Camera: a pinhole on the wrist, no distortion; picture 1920 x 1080 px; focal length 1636.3 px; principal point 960.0 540.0 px. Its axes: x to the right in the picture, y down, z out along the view. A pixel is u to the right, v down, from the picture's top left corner.
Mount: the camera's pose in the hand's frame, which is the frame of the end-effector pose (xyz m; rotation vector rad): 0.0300 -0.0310 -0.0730 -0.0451 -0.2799 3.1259
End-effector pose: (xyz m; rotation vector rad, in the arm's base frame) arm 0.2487 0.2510 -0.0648 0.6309 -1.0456 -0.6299
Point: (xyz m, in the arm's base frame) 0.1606 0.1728 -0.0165
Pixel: 706.1 245.7
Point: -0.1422 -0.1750 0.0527
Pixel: 322.2 911.7
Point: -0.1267 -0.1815 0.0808
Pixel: 237.9 864.0
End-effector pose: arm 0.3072 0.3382 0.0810 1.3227 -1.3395 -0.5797
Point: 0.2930 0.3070 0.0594
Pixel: 1122.8 97.2
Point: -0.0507 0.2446 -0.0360
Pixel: 1174.5 126.3
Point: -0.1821 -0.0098 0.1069
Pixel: outside the picture
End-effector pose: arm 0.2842 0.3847 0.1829 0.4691 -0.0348 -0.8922
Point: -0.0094 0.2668 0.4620
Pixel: 1532.7 743.1
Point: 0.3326 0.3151 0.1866
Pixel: outside the picture
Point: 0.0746 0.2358 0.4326
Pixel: 1272.3 655.5
